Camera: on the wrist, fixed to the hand. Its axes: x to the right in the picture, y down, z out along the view.
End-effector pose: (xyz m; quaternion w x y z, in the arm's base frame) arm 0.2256 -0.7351 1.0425 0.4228 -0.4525 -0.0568 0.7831
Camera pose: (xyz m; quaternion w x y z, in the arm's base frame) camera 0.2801 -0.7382 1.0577 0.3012 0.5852 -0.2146 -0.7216
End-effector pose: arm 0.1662 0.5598 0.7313 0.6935 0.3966 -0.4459 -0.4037
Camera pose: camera 0.1826 0.5751 0.6792 0.9107 -0.0638 -0.3611 0.1904
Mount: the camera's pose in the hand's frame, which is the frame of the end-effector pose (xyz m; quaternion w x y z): -0.0250 -0.0385 -0.0333 0.6904 -0.1747 0.2054 0.6713
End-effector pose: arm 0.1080 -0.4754 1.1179 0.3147 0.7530 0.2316 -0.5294
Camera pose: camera 0.0951 -0.4251 1.1407 0.6566 0.7291 -0.1885 0.0409
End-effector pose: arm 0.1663 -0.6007 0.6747 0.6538 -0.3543 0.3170 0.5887
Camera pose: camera 0.2020 -0.6443 0.6807 0.0708 0.2669 -0.4881 -0.8279
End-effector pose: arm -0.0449 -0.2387 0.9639 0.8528 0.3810 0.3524 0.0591
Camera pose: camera -0.0915 -0.2547 0.9358 0.5432 0.3385 0.1524 0.7531
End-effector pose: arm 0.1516 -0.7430 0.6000 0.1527 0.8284 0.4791 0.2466
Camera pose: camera 0.0950 -0.7451 0.6023 0.0138 -0.8163 0.2371 -0.5266
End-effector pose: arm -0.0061 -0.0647 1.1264 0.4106 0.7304 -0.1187 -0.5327
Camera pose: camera 0.0028 -0.0092 1.1186 0.7931 0.4623 -0.3949 0.0371
